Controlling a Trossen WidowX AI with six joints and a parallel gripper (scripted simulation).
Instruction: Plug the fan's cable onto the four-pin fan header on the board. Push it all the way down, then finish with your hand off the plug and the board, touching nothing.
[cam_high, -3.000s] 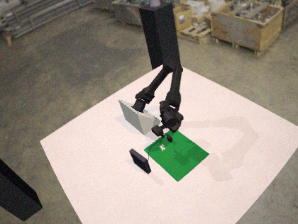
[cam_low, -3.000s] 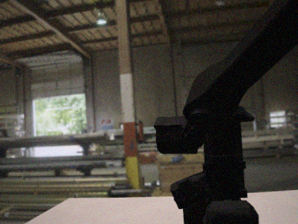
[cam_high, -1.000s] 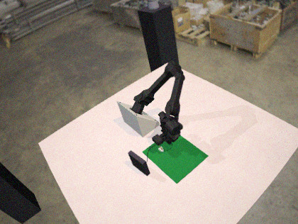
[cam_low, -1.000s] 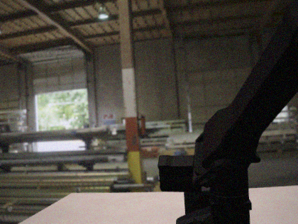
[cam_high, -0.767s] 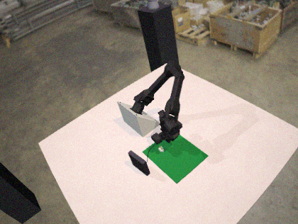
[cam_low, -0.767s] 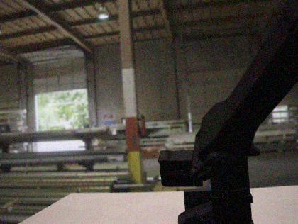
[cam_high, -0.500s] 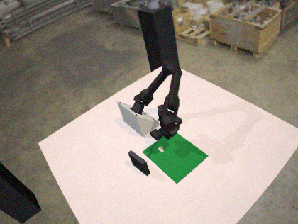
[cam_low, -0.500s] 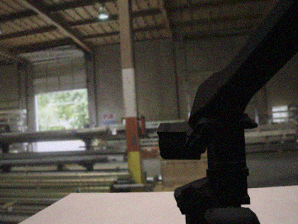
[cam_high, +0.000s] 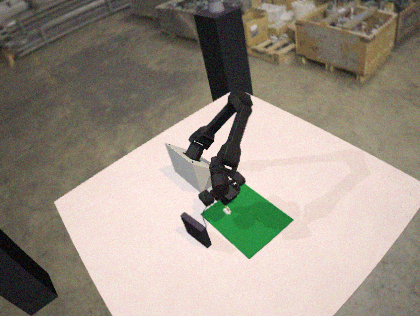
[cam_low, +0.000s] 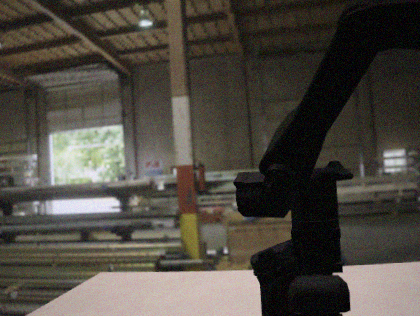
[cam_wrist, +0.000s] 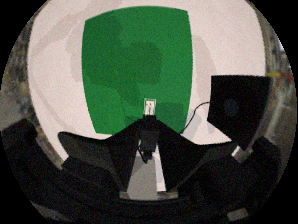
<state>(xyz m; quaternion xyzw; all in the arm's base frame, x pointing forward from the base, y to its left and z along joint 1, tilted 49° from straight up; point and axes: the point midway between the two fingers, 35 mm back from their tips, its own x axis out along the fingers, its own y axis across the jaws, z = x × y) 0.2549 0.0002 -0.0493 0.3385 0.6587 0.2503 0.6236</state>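
Now: the white four-pin header 60 mm below my gripper tip. Round my gripper tip: dark plug 10 mm behind, 10 mm above; then black fan 10 mm ahead, 160 mm to the right; then green board 80 mm ahead, 30 mm to the left, 80 mm below.
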